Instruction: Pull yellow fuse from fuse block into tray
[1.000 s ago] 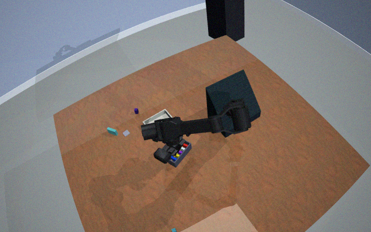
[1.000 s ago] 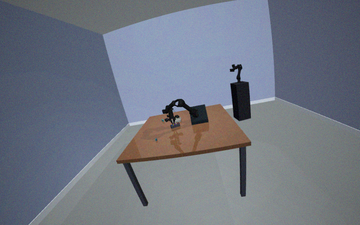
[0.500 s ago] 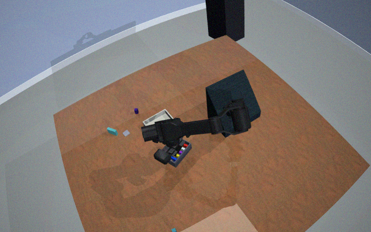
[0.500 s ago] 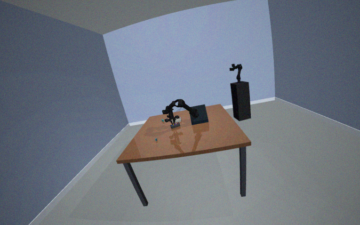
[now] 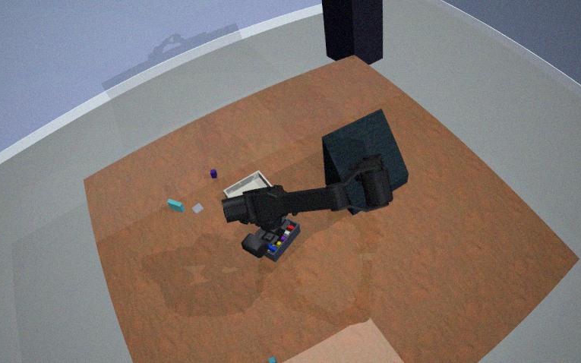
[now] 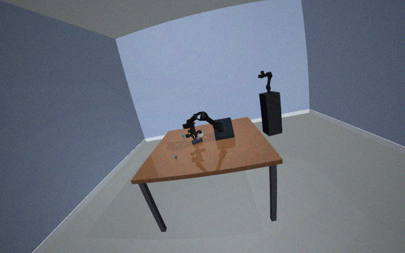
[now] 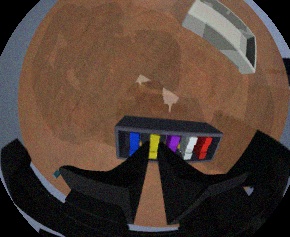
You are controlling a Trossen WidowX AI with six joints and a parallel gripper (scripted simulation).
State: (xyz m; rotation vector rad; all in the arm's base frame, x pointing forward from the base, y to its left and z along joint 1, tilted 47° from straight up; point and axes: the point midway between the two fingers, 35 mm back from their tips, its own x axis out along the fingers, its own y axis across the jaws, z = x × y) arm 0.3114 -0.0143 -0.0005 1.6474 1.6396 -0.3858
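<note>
Now: gripper tip 5 cm past the tray, 21 cm to the left of it and 3 cm above it. Also, from my gripper tip: small purple cube (36 cm to the right, 2 cm below); then yellow fuse (1 cm below); then small grey tile (11 cm ahead, 28 cm to the right, 3 cm below).
</note>
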